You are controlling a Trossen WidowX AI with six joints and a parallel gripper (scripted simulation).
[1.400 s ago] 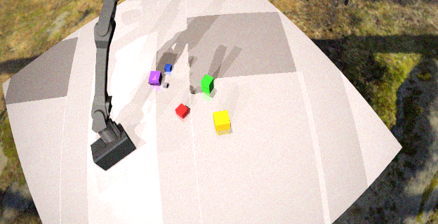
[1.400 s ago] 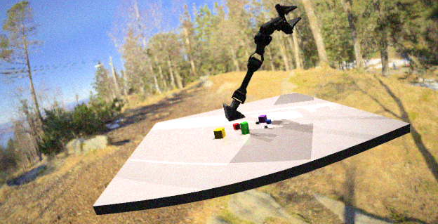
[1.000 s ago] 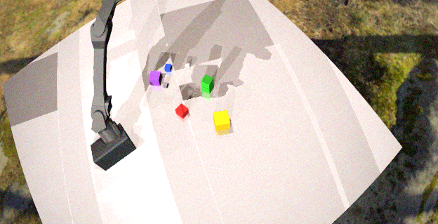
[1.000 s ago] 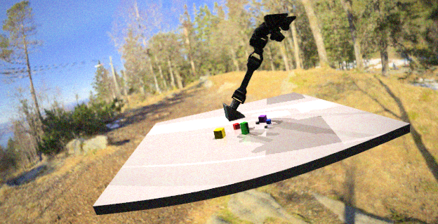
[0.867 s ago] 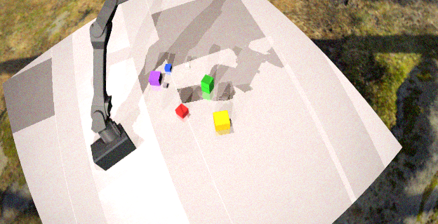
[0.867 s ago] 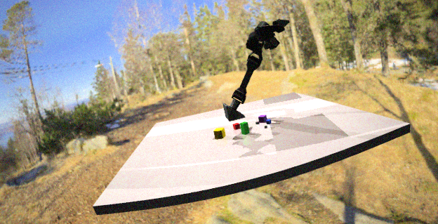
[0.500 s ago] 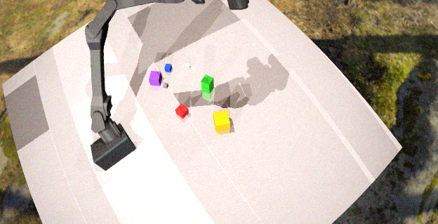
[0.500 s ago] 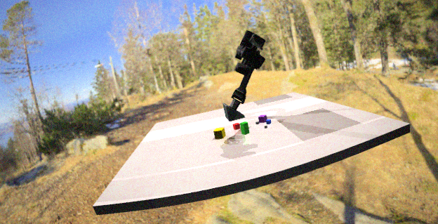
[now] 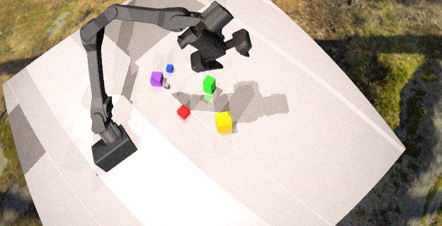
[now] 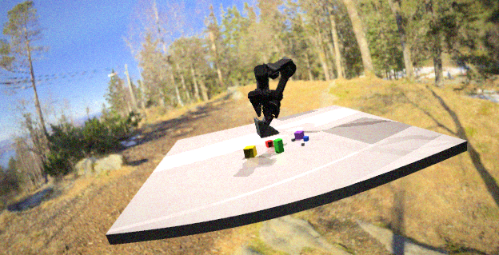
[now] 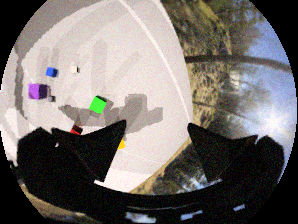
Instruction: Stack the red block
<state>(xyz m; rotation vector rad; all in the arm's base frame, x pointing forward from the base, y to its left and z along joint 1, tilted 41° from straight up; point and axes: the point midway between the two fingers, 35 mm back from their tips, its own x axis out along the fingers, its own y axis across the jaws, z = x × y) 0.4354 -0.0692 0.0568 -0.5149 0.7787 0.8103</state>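
Right now the red block is 19 cm behind my gripper tip, 16 cm below it and 1 cm to the left of it. Round my gripper tip: small blue block: 19 cm to the left, 16 cm below, 15 cm behind; then tiny grey piece: 19 cm behind, 17 cm below, 14 cm to the left; then yellow block: 15 cm below, 10 cm behind, 9 cm to the right.
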